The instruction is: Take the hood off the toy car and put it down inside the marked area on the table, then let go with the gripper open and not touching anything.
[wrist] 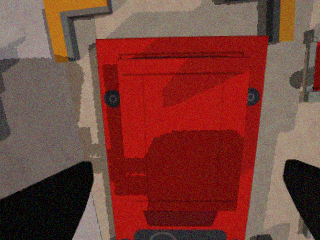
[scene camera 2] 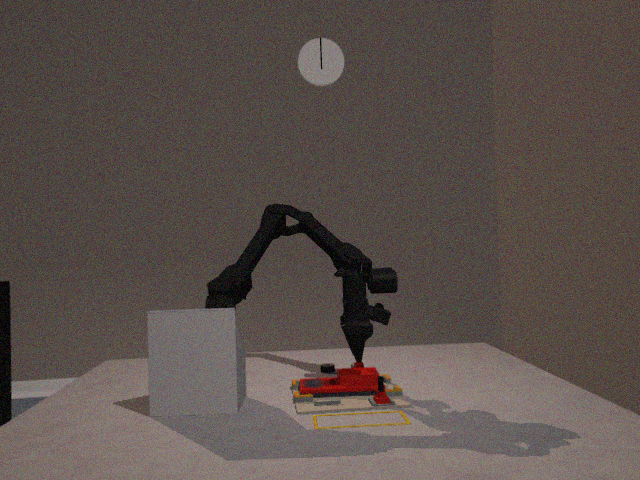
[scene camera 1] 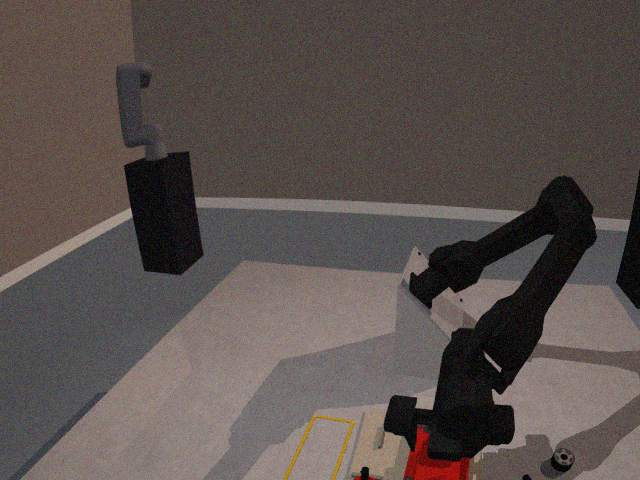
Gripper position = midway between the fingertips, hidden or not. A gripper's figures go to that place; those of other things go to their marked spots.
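My gripper point(wrist: 187, 170), 0.11 m from the lens. Red hood point(wrist: 183, 117), 0.13 m from the lens.
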